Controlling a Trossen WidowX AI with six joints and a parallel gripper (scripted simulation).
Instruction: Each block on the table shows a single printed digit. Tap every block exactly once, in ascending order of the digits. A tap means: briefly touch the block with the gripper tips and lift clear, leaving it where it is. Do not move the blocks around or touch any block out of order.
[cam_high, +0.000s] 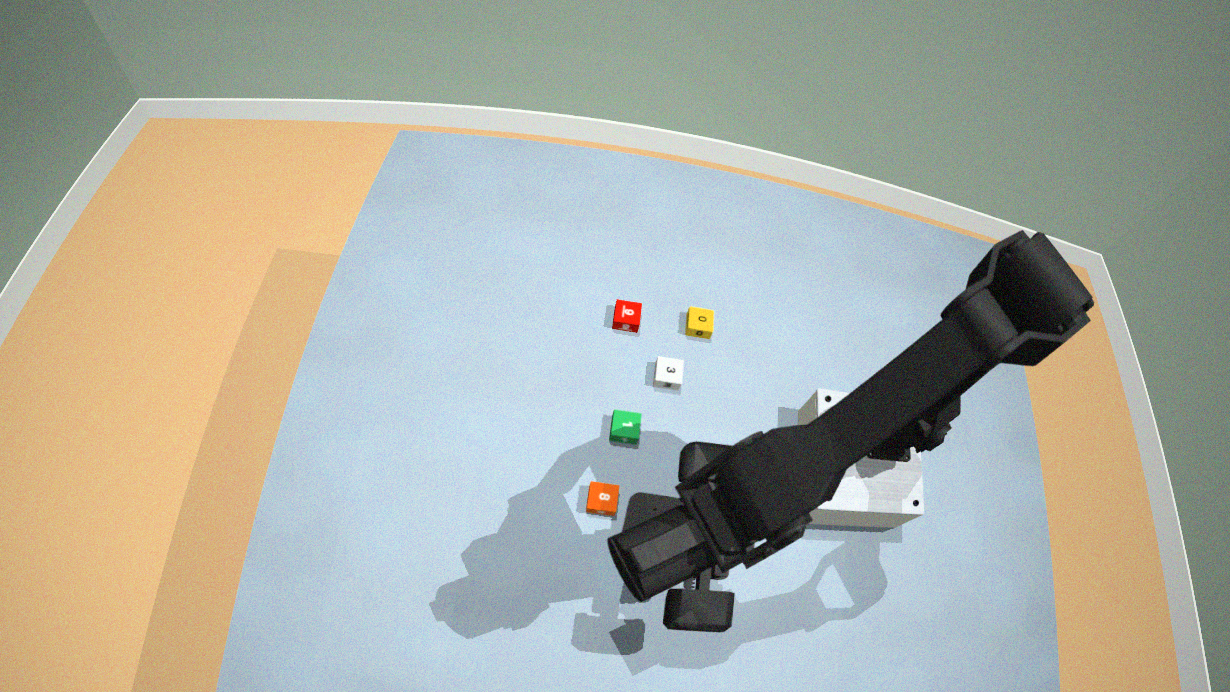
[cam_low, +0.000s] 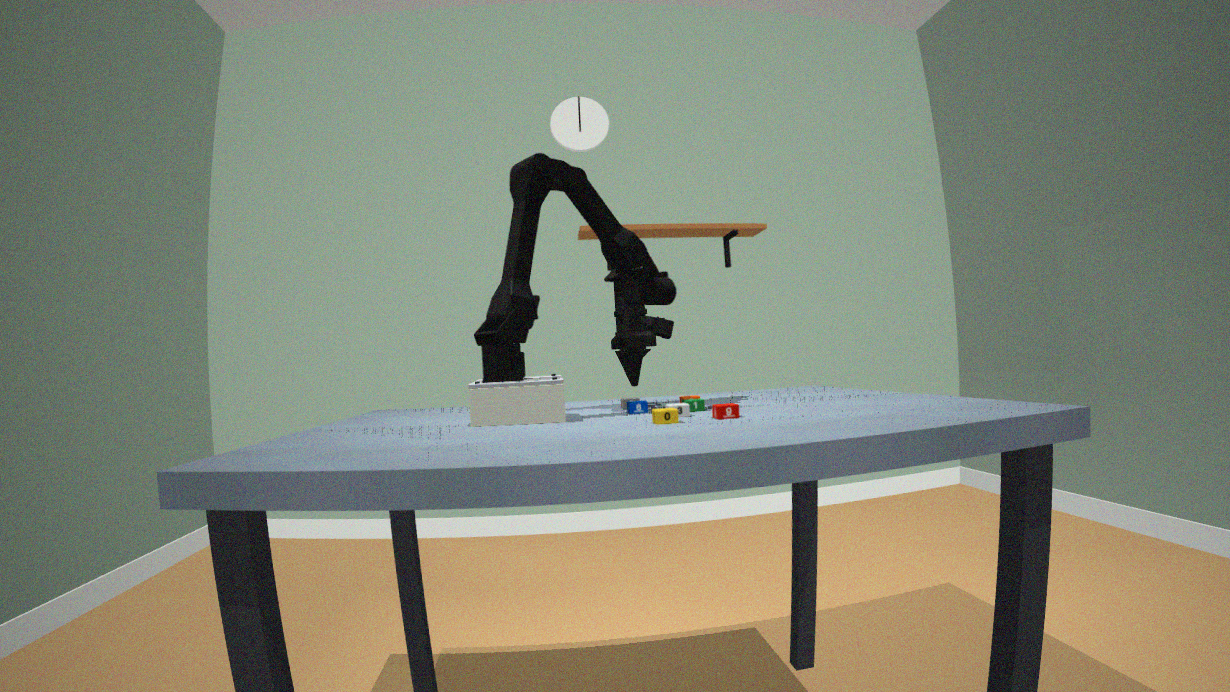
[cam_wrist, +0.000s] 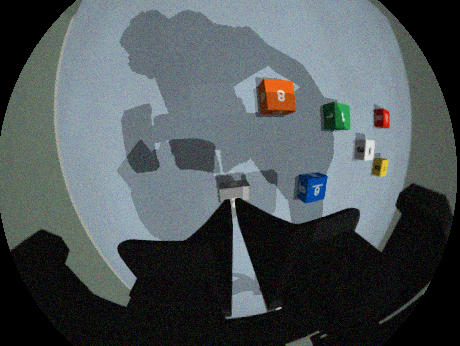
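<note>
Now: the grey block 3 cm below my gripper tip and 1 cm behind it. From my gripper tip the other things lie so: blue block 11 cm to the right, 3 cm below, 1 cm behind; then orange block 9 cm ahead, 6 cm to the right, 3 cm below; then green block 15 cm to the right, 8 cm ahead, 3 cm below.
</note>
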